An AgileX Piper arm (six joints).
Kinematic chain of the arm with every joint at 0, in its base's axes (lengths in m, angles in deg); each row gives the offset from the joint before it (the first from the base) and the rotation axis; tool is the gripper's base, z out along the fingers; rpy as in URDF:
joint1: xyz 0 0 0.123 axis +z
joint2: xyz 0 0 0 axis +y
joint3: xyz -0.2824 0 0.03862 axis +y
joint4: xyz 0.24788 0 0.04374 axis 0.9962 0 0.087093
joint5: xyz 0 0 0 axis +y
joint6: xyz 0.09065 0 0.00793 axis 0.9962 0 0.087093
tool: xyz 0 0 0 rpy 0 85.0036 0
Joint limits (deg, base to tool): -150..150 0..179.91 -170..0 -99.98..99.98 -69.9..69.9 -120..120
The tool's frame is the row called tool.
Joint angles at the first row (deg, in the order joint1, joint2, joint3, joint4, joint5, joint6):
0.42, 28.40, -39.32, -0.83, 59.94, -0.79
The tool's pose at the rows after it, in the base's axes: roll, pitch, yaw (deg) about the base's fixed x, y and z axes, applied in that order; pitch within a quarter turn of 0, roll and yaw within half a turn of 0; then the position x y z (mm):
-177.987, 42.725, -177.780, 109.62, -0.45, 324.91
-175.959, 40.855, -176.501, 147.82, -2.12, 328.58
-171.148, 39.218, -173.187, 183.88, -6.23, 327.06
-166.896, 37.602, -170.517, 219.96, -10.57, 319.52
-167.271, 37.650, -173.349, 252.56, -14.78, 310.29
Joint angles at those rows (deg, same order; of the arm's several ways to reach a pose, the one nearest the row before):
0.42, 38.73, -42.96, -0.95, 56.47, -0.79
0.43, 47.93, -46.77, -2.54, 52.89, -0.79
0.42, 56.13, -50.16, -6.31, 49.39, -0.85
0.30, 64.13, -53.17, -10.41, 45.59, 0.00
-0.33, 71.22, -56.15, -12.64, 41.94, 3.88

